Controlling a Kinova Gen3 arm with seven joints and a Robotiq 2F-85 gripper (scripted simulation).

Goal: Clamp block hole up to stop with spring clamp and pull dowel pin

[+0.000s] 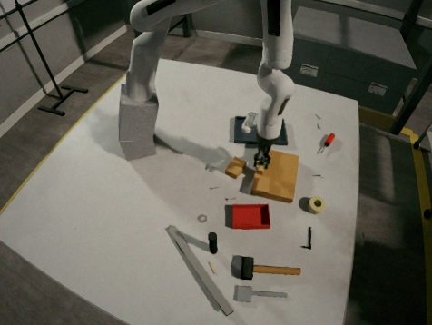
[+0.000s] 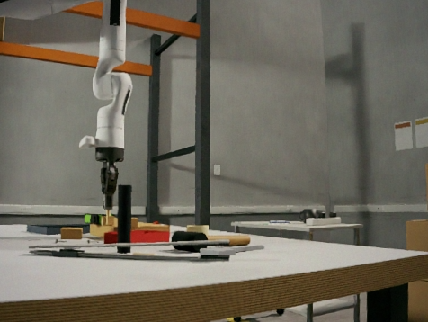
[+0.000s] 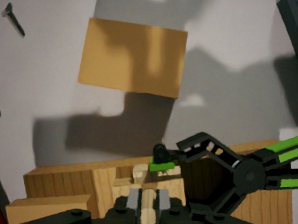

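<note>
The dowel pin lies 2 cm below my hand. The rest, counted from my hand: pale wooden block: 5 cm below; then wooden bench board: 7 cm below, 6 cm ahead; then tan wooden block: 9 cm behind, 8 cm below, 1 cm to the left.
</note>
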